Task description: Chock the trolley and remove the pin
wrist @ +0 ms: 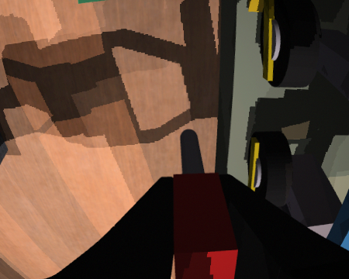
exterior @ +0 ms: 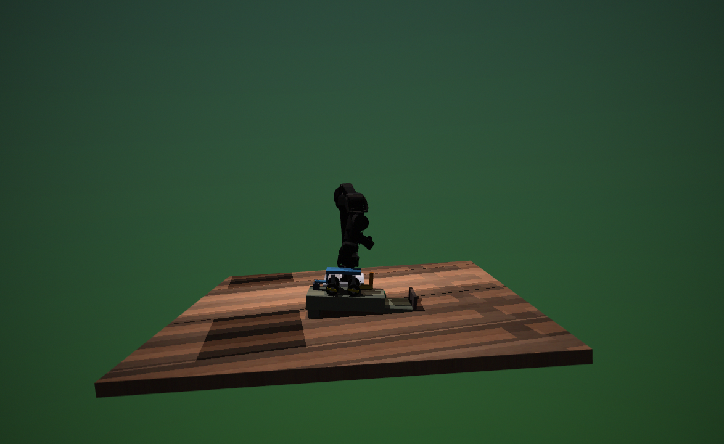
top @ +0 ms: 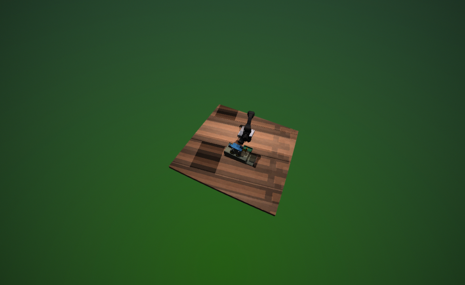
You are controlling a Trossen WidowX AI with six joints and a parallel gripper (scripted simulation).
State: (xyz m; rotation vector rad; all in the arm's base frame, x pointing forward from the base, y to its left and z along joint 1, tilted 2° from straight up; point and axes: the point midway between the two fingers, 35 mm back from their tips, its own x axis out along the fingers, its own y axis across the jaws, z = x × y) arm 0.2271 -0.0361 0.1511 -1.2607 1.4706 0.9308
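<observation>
My gripper tip is now 16 cm above the green tray, 10 cm to the right of it and 1 cm past it. Round my gripper tip: trolley: 10 cm ahead, 4 cm below, 3 cm to the right; then red-headed stop pin: right at my gripper tip; then yellow chock: 7 cm below, 6 cm to the left, 6 cm ahead.
</observation>
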